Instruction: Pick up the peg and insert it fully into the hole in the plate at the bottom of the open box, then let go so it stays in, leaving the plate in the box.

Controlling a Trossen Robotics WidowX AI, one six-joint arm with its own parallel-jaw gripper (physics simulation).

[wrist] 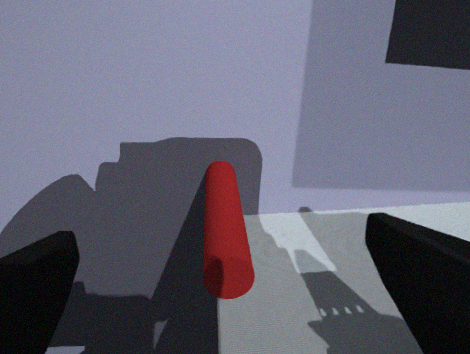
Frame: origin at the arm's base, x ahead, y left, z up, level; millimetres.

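Seen in the pictures: gripper, fingertip midpoint: [224, 236].
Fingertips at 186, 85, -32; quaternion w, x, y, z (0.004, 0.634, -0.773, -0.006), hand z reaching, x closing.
Note:
A point is followed by its place in that frame, as x, y, z.
The red peg [227, 227] {188, 83, -33} is in the middle of the wrist view, its larger near end toward the camera and its far end pointing up the view. What it rests on cannot be told. My gripper [224, 236] {186, 85, -32} is open, with one black fingertip well to the left of the peg and one well to the right, neither touching it. A pale grey surface [265, 305] {157, 78, -31}, perhaps part of the box or plate, lies behind and right of the peg. The hole does not show in this view.
A black object [432, 32] cuts into the top right corner, above a broad shadow on the lavender ground [150, 65] {237, 102, -97}. Dark shadows of the arm fall across the left and lower parts of the view. The pale grey surface has a straight far edge at the right.

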